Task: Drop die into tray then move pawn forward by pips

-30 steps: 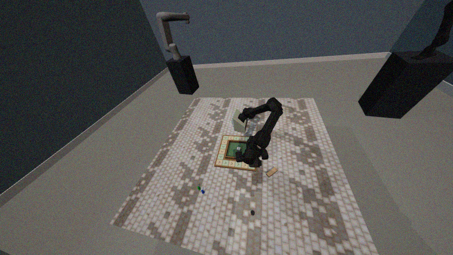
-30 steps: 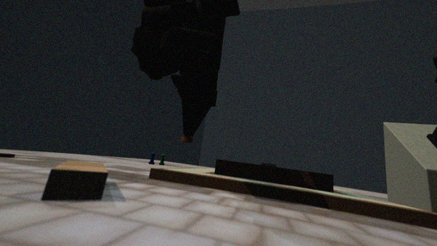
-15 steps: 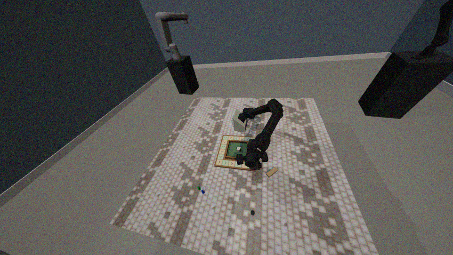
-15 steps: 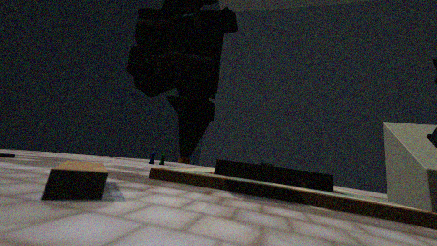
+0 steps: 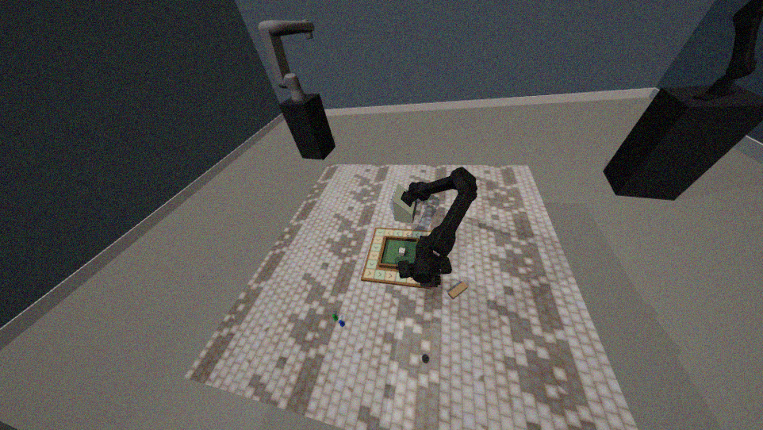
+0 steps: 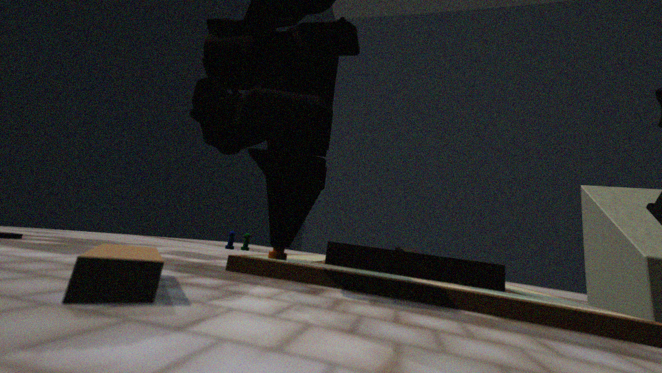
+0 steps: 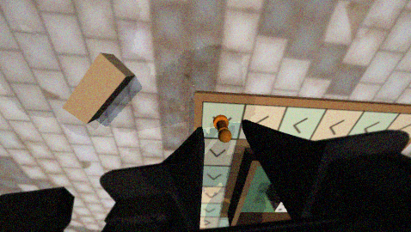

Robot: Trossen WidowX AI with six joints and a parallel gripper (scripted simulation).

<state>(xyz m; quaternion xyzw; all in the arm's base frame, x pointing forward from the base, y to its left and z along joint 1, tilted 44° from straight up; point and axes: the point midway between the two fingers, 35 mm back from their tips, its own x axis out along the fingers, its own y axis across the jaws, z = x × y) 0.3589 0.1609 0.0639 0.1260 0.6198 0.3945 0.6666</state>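
The orange pawn is right at my gripper tip. The rest, counted from my gripper tip: small wooden block 13 cm to the left, 2 cm below, 1 cm ahead; then white die 12 cm to the right, 10 cm behind; then green dice tray 13 cm to the right, 9 cm behind, 2 cm below.
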